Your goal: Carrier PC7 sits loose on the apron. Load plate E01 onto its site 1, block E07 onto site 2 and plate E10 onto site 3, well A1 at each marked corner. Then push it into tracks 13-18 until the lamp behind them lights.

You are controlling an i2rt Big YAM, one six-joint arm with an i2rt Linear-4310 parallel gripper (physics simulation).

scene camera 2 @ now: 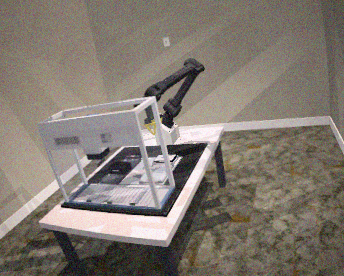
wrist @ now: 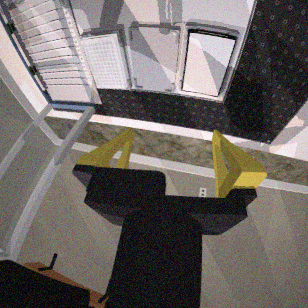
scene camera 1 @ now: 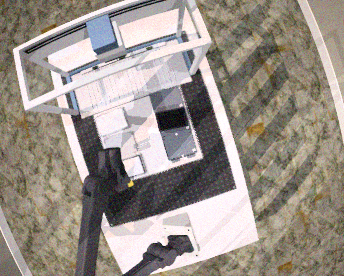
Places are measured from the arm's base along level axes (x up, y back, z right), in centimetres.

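Where they show: gripper, fingertip midpoint: [scene camera 2: 156,132] [wrist: 171,132]; arm's base, link origin: [scene camera 2: 165,122] [scene camera 1: 181,243].
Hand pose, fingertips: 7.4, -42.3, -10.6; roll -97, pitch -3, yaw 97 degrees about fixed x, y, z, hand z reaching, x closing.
Things, the pixels of their top centre, and the offset from my fingertips, as dx, dy, dz. "spot": a spot on its surface instead. Level surfaces: height alone.
- pale rectangular piece with a black outline, top centre: [wrist: 205,67] [scene camera 1: 128,168] [scene camera 2: 165,157] -17.9, +3.8, +0.2
- blue-topped box, surface spot: [scene camera 1: 101,34] spot: +25.5, -40.1, +14.3
- black block, top centre: [scene camera 1: 171,119] [scene camera 2: 118,164] -14.6, -9.7, +25.6
- black dotted mat, surface height: dx -20.5
My gripper [scene camera 1: 117,171] [scene camera 2: 151,128] [wrist: 171,132] is open and empty, above the table's side; its yellow fingers point past the three-place strip. In the wrist view a white plate with a grid of wells [wrist: 106,61] sits in the strip's left place. The middle place [wrist: 155,59] shows a pale flat surface with corner brackets. The right place holds a pale rectangular piece with a black outline [wrist: 207,64]. The ribbed track deck [scene camera 1: 112,82] [scene camera 2: 120,195] [wrist: 52,52] lies under the frame. Labels, A1 marks and the lamp are unreadable; I cannot tell which piece is carrier PC7.
A white open frame [scene camera 1: 20,80] [scene camera 2: 141,165] stands over the deck, with a blue-topped box [scene camera 1: 101,34] on it. Dark grey units [scene camera 1: 179,144] and a black block [scene camera 1: 171,119] lie across from the strip. A black dotted mat [scene camera 1: 215,150] [wrist: 270,75] surrounds them. The arm's base is at the table end.
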